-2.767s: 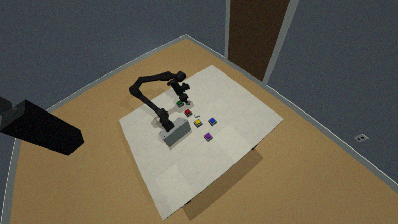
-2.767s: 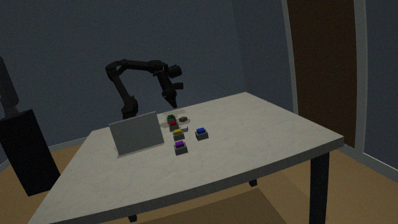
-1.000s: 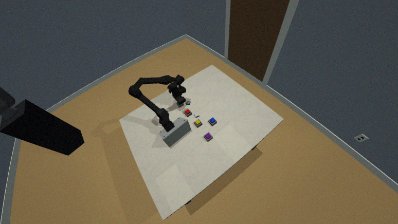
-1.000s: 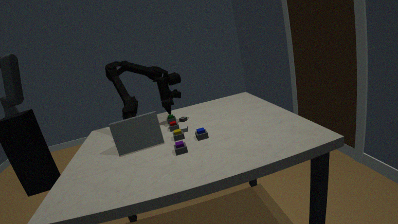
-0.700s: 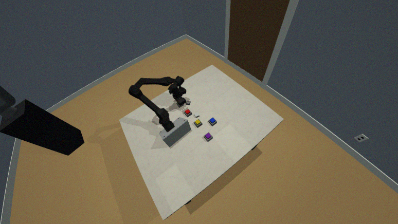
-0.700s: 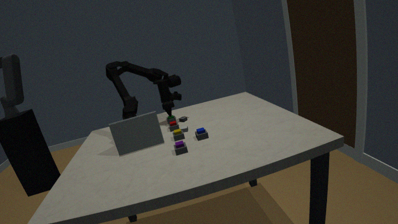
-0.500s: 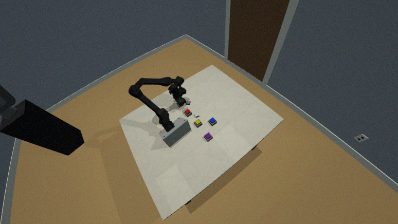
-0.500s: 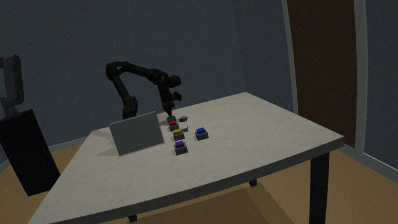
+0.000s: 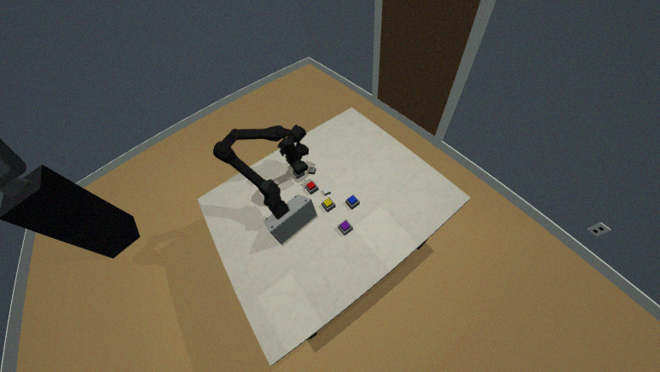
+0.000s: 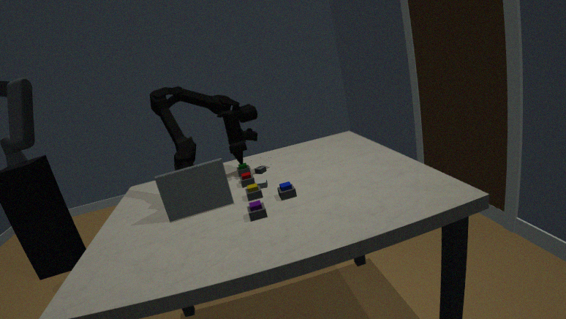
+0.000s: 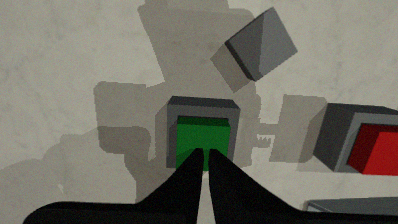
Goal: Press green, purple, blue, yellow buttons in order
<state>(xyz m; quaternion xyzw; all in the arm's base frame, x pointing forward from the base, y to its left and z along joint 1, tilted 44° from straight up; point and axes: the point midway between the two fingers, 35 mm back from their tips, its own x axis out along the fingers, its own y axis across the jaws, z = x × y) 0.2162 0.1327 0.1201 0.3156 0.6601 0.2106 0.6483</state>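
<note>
Right now the green button is 1 cm below my gripper tip. The rest, counted from my gripper tip: pale block (19 cm to the right, 3 cm below, 2 cm ahead); dark block (6 cm ahead, 4 cm to the right, 3 cm below); red button (12 cm to the right, 1 cm below, 1 cm behind).
</note>
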